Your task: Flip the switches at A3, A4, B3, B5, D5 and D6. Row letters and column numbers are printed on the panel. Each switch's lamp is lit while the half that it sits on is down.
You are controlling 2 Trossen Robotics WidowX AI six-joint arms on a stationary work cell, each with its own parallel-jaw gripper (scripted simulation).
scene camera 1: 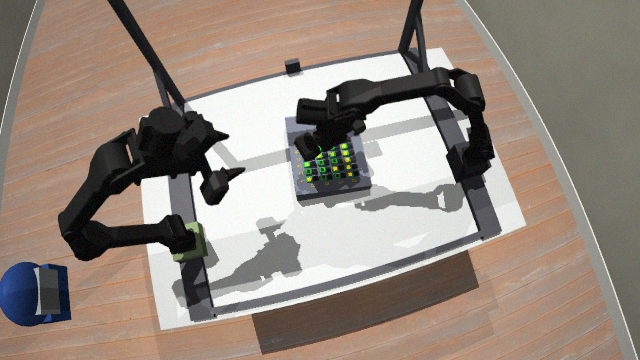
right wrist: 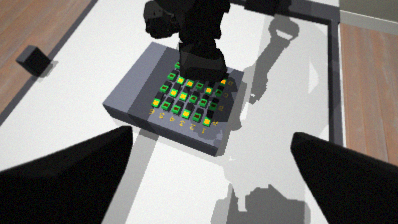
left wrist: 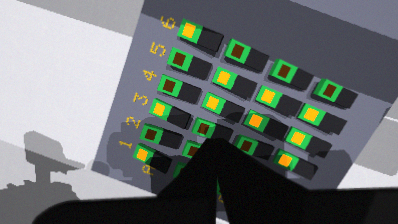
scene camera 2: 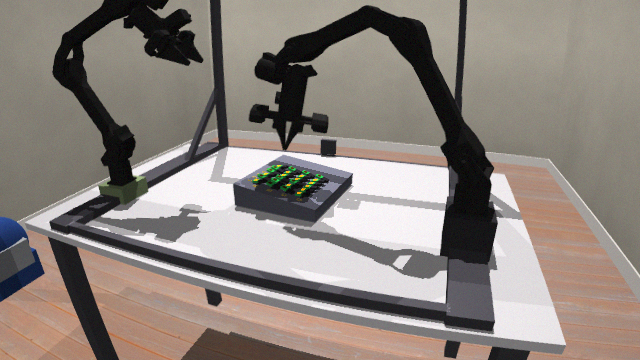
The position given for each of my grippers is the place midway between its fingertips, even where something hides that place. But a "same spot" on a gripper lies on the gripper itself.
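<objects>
My left gripper: in the left wrist view (214, 146), in scene camera 2 (284, 149), in scene camera 1 and in the right wrist view. Left gripper, same spot: (scene camera 1: 324, 145) is (right wrist: 212, 46). My right gripper: in scene camera 1 (236, 152), in scene camera 2, in the right wrist view; out of frame in the left wrist view. Right gripper, same spot: (right wrist: 86, 175) is (scene camera 2: 192, 50).
</objects>
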